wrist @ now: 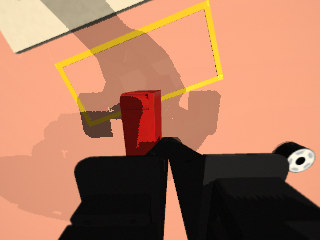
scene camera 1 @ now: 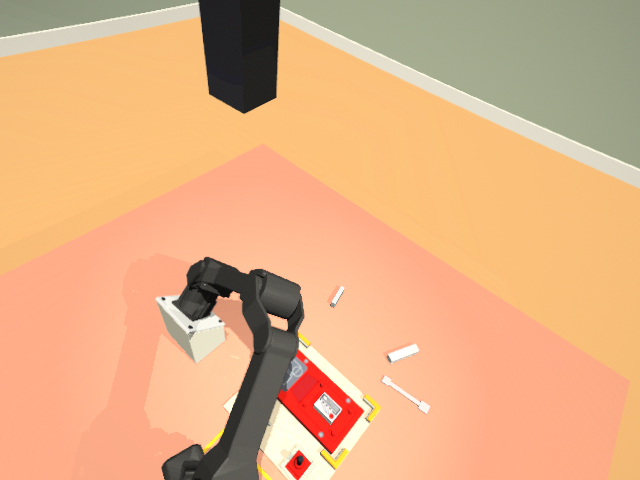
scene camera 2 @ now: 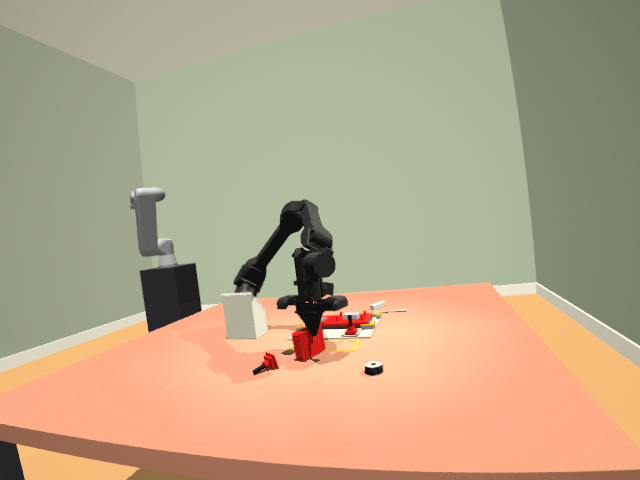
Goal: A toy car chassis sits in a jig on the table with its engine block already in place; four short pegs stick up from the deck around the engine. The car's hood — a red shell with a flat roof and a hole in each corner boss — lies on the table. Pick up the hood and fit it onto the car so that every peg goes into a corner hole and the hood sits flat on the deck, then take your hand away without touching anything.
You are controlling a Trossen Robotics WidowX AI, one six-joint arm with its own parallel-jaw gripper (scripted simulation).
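A red hood is visible in the wrist view (141, 110), and the hood appears in scene camera 2 (305, 345) as well. In scene camera 1, the hood is out of frame.
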